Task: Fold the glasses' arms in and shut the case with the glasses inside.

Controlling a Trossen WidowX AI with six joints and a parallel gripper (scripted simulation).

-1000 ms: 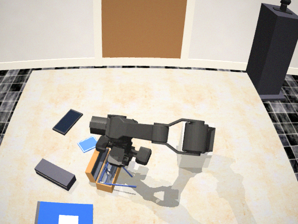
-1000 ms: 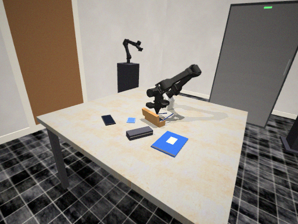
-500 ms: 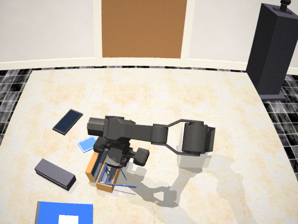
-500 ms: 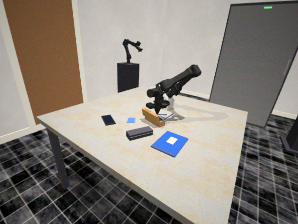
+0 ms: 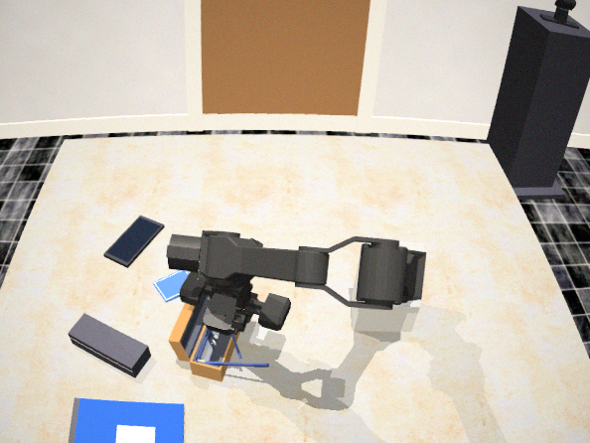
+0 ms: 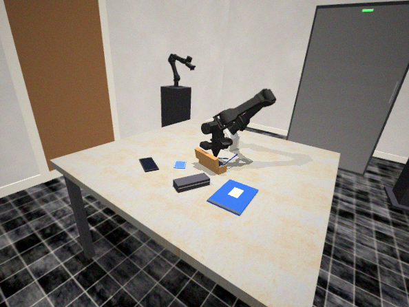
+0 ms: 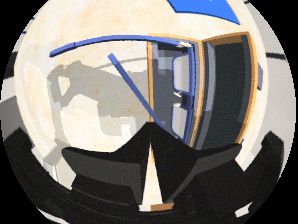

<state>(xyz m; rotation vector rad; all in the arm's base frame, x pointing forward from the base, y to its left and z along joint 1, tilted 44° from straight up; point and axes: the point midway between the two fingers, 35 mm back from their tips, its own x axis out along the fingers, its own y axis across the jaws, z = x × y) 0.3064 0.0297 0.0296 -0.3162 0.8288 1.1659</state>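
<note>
The orange glasses case lies 60 mm ahead of my hand, 40 mm below it and 10 mm to the right of it. Also, from my hand: grey box 250 mm ahead, 60 mm below, 10 mm to the left; then small blue card 150 mm to the right, 120 mm ahead, 80 mm below.
</note>
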